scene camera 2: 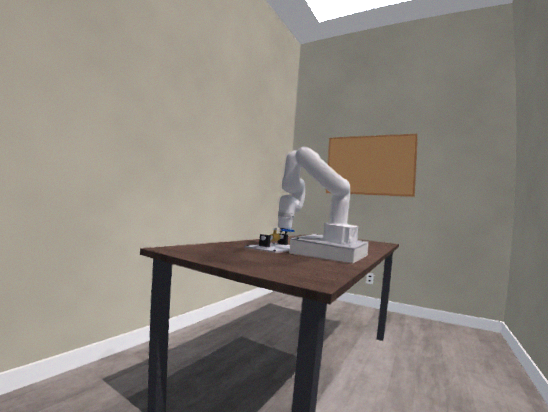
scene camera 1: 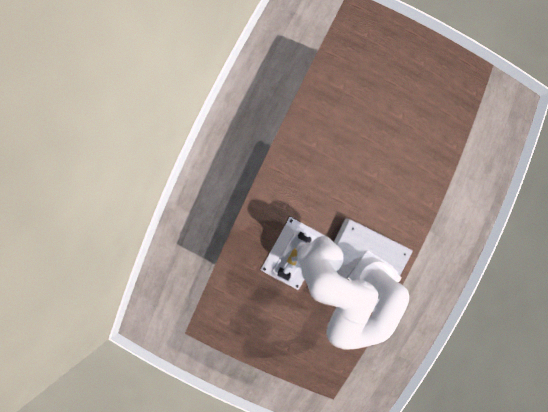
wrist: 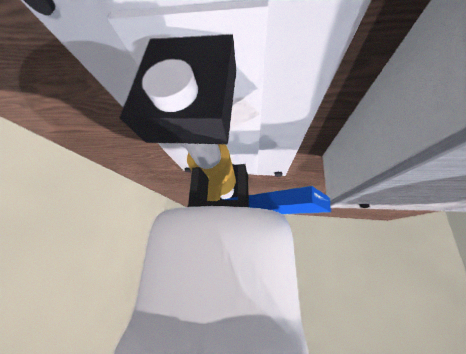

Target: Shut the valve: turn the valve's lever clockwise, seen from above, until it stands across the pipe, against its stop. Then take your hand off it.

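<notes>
The valve's yellow body [scene camera 1: 292, 257] [scene camera 2: 275, 236] [wrist: 220, 172] sits on the pipe between two black brackets; the nearer bracket [scene camera 1: 284, 274] [scene camera 2: 265, 240] [wrist: 215, 75] shows the white pipe end. The blue lever [scene camera 2: 287, 230] [wrist: 285, 201] sticks out to the right in the wrist view, at a wide angle to the pipe. The arm hides it in scene camera 1. My gripper [wrist: 220, 186] is open, low over the valve; its right finger stands in front of the lever near its root. Whether they touch, and whether the lever is against its stop, I cannot tell.
The valve's white baseplate [scene camera 1: 300, 225] [wrist: 295, 75] lies on the brown table [scene camera 1: 390, 125] [scene camera 2: 225, 257]. The arm's white base block [scene camera 1: 380, 240] [scene camera 2: 325, 251] [wrist: 400, 115] stands beside the baseplate, to the right in the wrist view.
</notes>
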